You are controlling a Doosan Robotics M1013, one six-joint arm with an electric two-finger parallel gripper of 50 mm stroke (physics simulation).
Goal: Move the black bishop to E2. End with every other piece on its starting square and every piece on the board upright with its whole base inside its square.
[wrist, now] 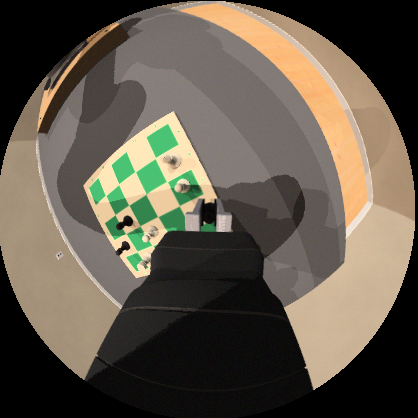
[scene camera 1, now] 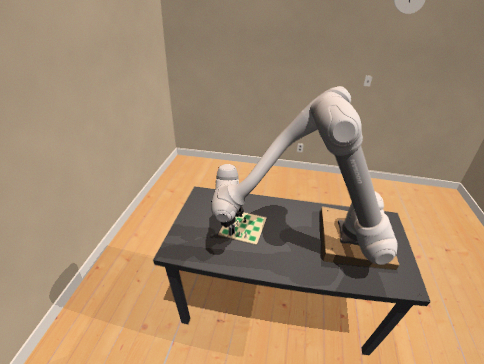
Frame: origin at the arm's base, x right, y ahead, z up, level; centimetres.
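Seen in the pictures: gripper, fingertip midpoint: (wrist: 209, 206) (scene camera 1: 231, 233); arm's base, origin of the base link: (scene camera 1: 354, 234).
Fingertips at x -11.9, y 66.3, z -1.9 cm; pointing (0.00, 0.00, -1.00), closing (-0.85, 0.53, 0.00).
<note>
Pixels of each thing's top centre, then the offset from my fingertips to it.
- chessboard, middle of its top: (wrist: 142, 210) (scene camera 1: 243, 225) dx +9.3, dy -4.4, dz -1.9 cm
- black bishop, middle of its top: (wrist: 208, 221) dx +0.3, dy +0.5, dz +3.4 cm
The chessboard (scene camera 1: 255, 237) (wrist: 172, 119) has green and cream squares and lies on the dark table. My gripper (scene camera 1: 231, 230) (wrist: 209, 206) points down over the board's edge zone and is shut on the black bishop (wrist: 209, 211), seen from above between the two grey fingers. Its base is hidden, and I cannot tell whether it touches the board or which square is under it. In the wrist view, a white piece (wrist: 172, 161) and another white piece (wrist: 182, 186) stand ahead and left of the fingers.
Two black pieces (wrist: 125, 222) (wrist: 122, 247) and two white pieces (wrist: 150, 233) (wrist: 144, 263) stand left of the gripper in the wrist view. The gripper body hides the near part of the board. The arm's wooden base block (scene camera 1: 332, 242) sits at the table's right.
</note>
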